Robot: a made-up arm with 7 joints.
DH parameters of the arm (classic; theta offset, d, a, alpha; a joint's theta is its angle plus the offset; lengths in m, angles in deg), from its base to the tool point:
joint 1: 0 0.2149 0 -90
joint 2: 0 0 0 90
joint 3: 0 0.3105 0.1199 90
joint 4: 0 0 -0.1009 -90
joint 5: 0 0.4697 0 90
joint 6: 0 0 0.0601 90
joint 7: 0 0 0 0
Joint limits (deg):
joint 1: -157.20..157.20
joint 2: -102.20..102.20
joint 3: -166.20..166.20
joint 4: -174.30..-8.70
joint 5: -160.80..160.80
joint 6: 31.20..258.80
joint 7: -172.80..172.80
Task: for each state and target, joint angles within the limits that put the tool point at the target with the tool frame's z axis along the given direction. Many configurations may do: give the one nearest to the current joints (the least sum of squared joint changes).
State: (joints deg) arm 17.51 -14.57 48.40 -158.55 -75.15 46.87 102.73
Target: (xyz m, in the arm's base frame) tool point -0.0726 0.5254 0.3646 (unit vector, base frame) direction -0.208 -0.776 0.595
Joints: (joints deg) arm 11.40 -65.47 79.56 -134.07 -86.50 31.20 102.73
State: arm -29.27 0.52 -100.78 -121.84 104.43 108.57 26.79
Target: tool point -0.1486 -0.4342 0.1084 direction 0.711 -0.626 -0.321
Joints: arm -22.16 8.78 -82.11 -150.61 108.32 111.82 26.79
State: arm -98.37 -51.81 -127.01 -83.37 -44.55 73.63 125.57
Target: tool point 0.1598 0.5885 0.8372 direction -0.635 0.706 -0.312
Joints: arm -140.84 -43.19 -80.98 -39.67 -20.66 112.37 125.57
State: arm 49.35 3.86 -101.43 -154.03 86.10 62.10 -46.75
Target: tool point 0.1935 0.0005 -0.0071 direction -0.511 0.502 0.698
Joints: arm 79.39 26.52 -62.84 -174.30 36.23 31.87 -46.75
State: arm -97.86 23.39 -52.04 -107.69 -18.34 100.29 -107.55
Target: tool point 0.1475 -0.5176 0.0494 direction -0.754 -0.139 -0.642
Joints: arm -58.49 19.66 -18.36 -136.33 -63.30 129.15 -107.55
